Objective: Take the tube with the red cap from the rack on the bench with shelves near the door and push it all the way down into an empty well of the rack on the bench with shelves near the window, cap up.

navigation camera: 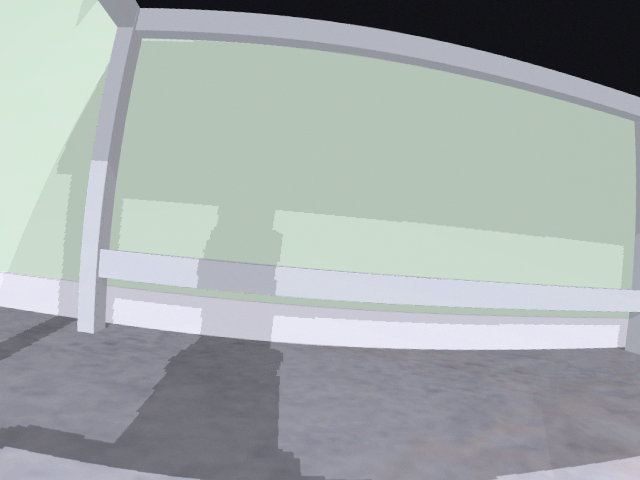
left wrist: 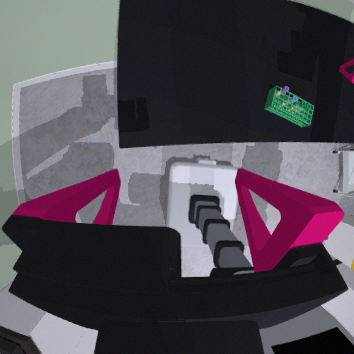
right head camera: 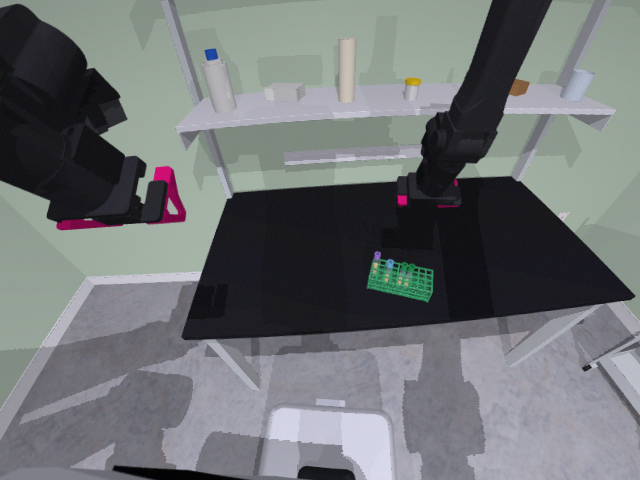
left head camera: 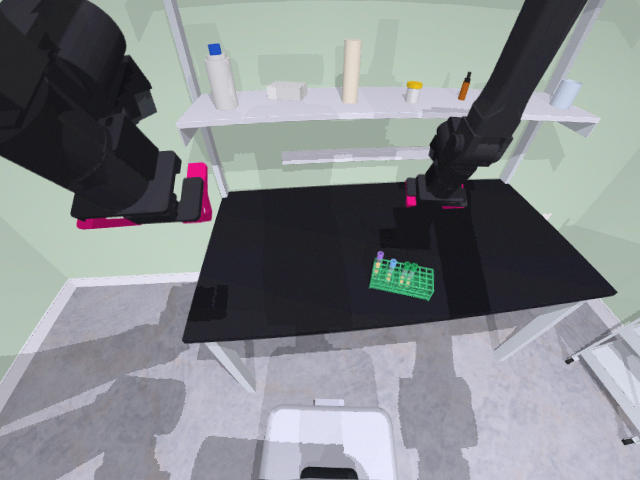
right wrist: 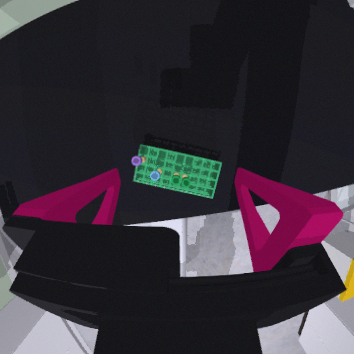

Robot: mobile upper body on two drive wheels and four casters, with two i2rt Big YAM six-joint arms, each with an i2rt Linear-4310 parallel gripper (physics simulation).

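Note:
A green wire rack [left head camera: 400, 293] [right head camera: 398, 294] [left wrist: 270, 102] [right wrist: 210, 194] stands on the black bench [left head camera: 289, 232] [right head camera: 289, 232] [left wrist: 200, 75] [right wrist: 75, 100]. It holds a purple-capped tube [left head camera: 380, 255] [right head camera: 377, 255] [right wrist: 136, 160] at its left end, a blue-capped tube [left head camera: 392, 262] [right head camera: 390, 263] [right wrist: 155, 176] and two green-capped tubes. A red cap does not show. My right gripper [left head camera: 433, 204] [right head camera: 424, 203] [right wrist: 176, 174] is open and empty, above the bench behind the rack. My left gripper [left head camera: 144, 222] [right head camera: 121, 223] [left wrist: 177, 174] is open and empty, left of the bench.
A shelf [left head camera: 310, 112] [right head camera: 310, 111] above the bench bears a blue-capped bottle [left head camera: 221, 82], a pale box [left head camera: 287, 90], a tall cylinder [left head camera: 352, 72], a yellow-lidded jar [left head camera: 412, 93] and an orange dropper bottle [left head camera: 464, 88]. A white frame on casters stands at lower right. Bench legs show in the navigation camera.

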